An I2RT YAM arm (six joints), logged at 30 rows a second.
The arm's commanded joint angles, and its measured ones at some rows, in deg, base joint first. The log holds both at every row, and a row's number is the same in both.
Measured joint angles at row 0:
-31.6 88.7 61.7 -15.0 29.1 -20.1
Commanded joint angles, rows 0 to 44:
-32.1 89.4 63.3 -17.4 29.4 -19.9
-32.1 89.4 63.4 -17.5 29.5 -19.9
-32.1 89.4 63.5 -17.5 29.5 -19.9
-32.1 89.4 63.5 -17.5 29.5 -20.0
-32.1 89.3 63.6 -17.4 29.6 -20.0
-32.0 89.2 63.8 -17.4 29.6 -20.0
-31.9 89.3 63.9 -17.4 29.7 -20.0
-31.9 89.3 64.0 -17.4 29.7 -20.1
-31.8 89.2 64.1 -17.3 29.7 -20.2
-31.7 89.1 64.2 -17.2 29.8 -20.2
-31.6 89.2 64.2 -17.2 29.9 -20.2
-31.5 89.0 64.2 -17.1 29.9 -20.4
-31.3 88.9 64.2 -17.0 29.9 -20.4
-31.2 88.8 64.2 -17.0 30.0 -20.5
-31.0 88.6 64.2 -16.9 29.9 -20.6
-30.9 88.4 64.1 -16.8 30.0 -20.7
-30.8 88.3 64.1 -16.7 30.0 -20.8
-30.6 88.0 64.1 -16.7 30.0 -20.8
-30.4 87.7 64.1 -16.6 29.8 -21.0
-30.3 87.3 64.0 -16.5 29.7 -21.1
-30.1 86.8 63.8 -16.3 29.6 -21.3
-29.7 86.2 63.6 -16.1 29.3 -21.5
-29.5 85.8 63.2 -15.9 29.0 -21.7
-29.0 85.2 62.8 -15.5 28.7 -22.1
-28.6 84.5 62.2 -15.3 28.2 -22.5
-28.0 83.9 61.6 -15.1 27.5 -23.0
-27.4 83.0 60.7 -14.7 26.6 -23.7
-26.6 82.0 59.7 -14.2 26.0 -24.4
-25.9 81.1 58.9 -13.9 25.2 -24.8
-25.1 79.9 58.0 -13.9 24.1 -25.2
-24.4 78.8 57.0 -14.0 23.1 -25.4
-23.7 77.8 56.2 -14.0 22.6 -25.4
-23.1 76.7 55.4 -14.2 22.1 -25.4
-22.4 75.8 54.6 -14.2 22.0 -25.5
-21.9 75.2 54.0 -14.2 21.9 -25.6
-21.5 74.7 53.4 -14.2 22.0 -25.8
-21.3 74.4 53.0 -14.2 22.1 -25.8
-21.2 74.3 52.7 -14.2 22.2 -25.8
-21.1 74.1 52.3 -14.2 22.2 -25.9
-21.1 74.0 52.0 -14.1 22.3 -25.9
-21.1 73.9 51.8 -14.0 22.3 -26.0
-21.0 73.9 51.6 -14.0 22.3 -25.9
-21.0 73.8 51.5 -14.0 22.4 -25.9
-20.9 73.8 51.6 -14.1 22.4 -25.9
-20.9 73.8 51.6 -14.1 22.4 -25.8
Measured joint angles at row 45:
-21.4 74.8 52.3 -14.7 22.9 -25.7
